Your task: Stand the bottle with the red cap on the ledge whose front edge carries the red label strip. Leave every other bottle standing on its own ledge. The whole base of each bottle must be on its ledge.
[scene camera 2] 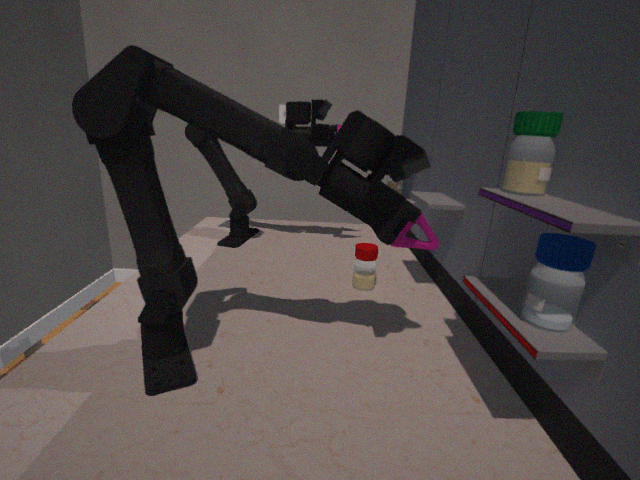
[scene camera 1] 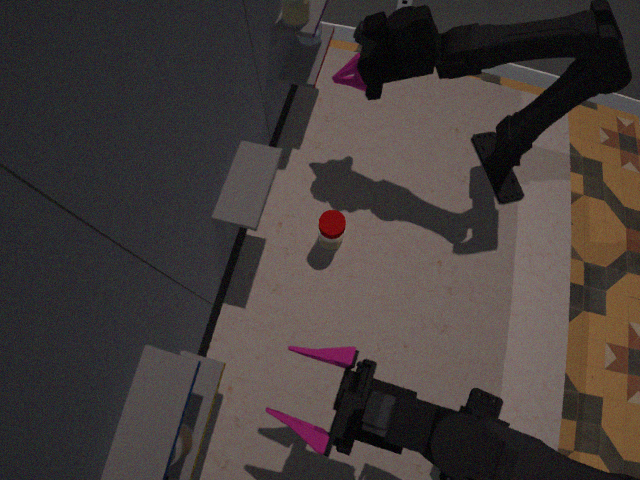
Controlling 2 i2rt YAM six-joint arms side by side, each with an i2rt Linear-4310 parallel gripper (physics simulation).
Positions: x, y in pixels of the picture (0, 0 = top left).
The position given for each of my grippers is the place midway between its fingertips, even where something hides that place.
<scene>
My right gripper shows in scene camera 2 [436, 246] and in scene camera 1 [333, 79]. A red-capped bottle shows in scene camera 2 and in scene camera 1. One and the same spot on the red-capped bottle: [scene camera 1: 332, 223] is [scene camera 2: 366, 245].
</scene>
